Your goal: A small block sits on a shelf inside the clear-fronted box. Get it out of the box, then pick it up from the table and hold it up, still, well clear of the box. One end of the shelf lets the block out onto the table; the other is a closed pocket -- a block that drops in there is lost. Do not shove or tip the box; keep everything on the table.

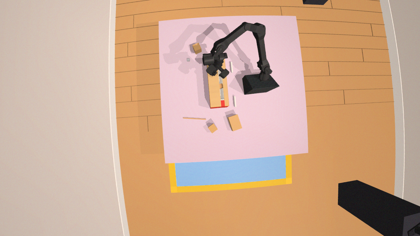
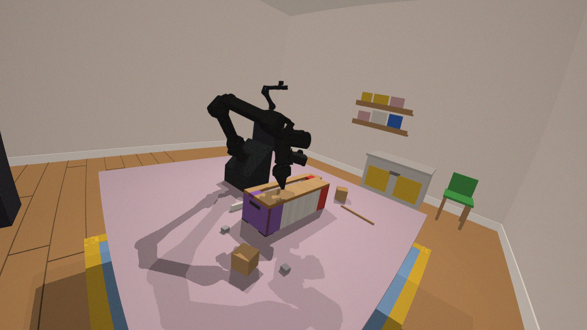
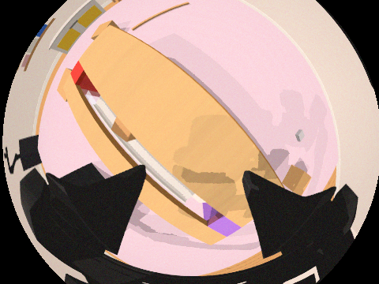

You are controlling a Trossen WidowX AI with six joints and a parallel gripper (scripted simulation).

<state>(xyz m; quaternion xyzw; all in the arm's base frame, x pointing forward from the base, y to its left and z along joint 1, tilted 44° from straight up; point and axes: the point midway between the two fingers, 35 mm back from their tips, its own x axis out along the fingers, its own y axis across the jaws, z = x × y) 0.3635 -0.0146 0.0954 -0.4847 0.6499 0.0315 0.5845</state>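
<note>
The tan block is 90 mm to the left of my gripper tip, 70 mm below it and 40 mm behind it. Round my gripper tip: box 90 mm below, 70 mm to the left, 50 mm behind.
</note>
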